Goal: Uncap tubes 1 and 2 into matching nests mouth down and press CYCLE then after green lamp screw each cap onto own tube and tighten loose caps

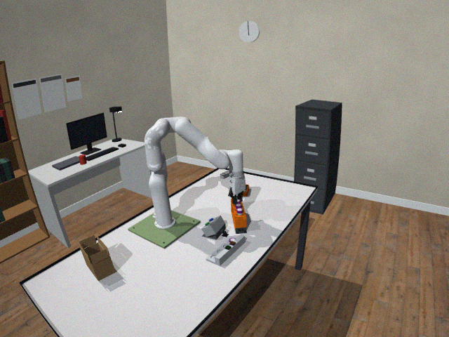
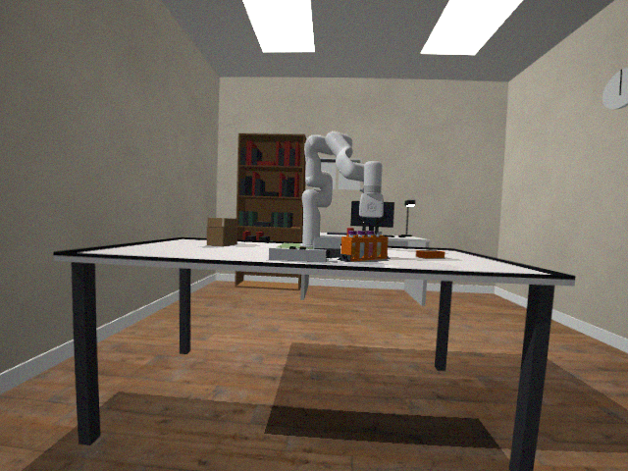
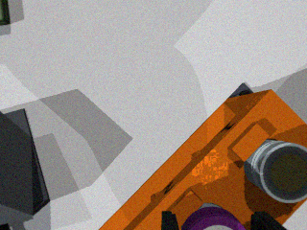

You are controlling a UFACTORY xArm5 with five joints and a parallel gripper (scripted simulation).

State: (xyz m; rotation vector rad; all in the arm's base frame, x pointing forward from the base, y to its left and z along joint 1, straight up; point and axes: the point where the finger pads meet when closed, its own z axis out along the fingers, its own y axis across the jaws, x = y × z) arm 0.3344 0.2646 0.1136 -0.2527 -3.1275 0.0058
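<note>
Now: the purple cap marked 2 1 cm below my hand. From my hand the other things lie so: grey key housing: 19 cm to the right, 8 cm below, 5 cm behind; then cap 4: 8 cm to the right, 6 cm ahead, 1 cm below; then blue cycle key: 17 cm to the right, 7 cm behind, 6 cm below.
</note>
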